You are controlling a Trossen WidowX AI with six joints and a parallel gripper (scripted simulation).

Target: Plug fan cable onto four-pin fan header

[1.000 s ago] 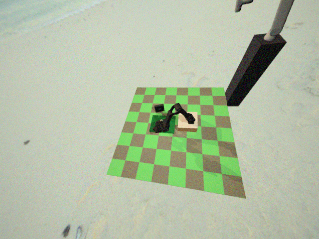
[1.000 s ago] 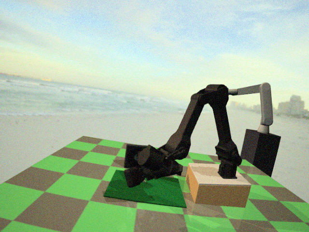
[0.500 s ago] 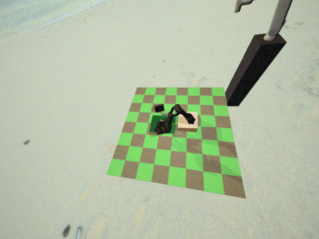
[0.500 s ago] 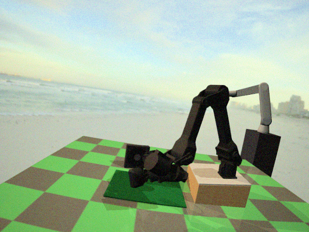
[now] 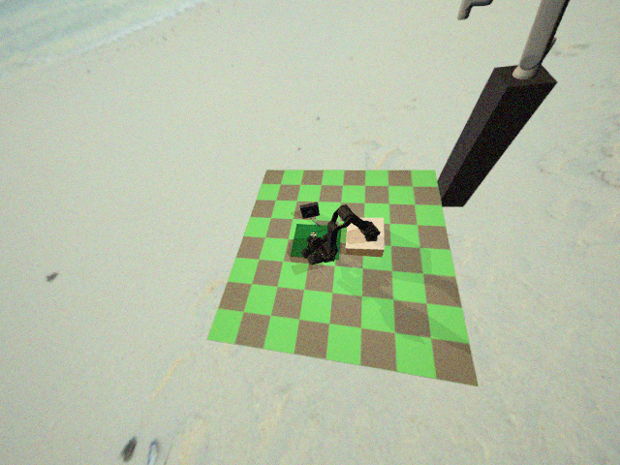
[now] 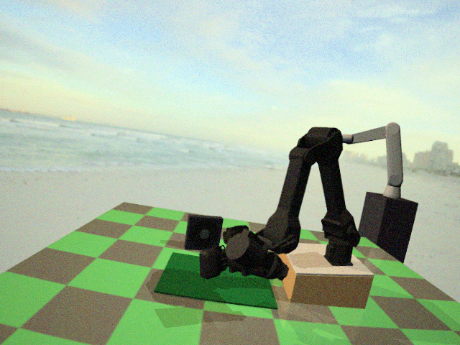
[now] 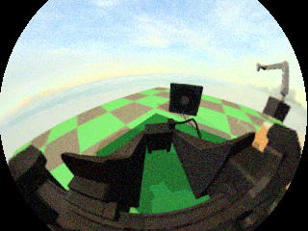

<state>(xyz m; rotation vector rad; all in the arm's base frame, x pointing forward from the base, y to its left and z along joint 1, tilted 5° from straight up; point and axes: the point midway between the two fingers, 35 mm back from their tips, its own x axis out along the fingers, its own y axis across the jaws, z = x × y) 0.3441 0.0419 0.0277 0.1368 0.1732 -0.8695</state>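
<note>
Right now my gripper tip is 30 mm past the dark green board, 30 mm to the left of it and 100 mm above it. From my gripper tip the other things lie so: black fan (20 mm ahead, 220 mm to the right, 30 mm below); dark fan plug (10 mm below); four-pin fan header (10 mm behind, 70 mm to the right, 90 mm below).
</note>
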